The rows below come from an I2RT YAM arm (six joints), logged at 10 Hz.
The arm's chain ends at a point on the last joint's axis. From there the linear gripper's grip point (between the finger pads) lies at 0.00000 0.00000 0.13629 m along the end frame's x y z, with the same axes.
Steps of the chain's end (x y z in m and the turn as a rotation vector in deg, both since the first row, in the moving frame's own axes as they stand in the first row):
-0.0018 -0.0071 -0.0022 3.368 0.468 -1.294
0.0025 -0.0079 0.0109 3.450 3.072 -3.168
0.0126 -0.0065 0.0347 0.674 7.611 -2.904
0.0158 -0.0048 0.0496 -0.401 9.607 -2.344
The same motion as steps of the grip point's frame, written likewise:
-0.0008 -0.0151 -0.0024 3.368 0.468 -1.294
0.0096 -0.0163 0.0105 3.450 3.072 -3.168
0.0306 -0.0086 0.0335 0.674 7.611 -2.904
0.0386 -0.0043 0.0477 -0.401 9.607 -2.344

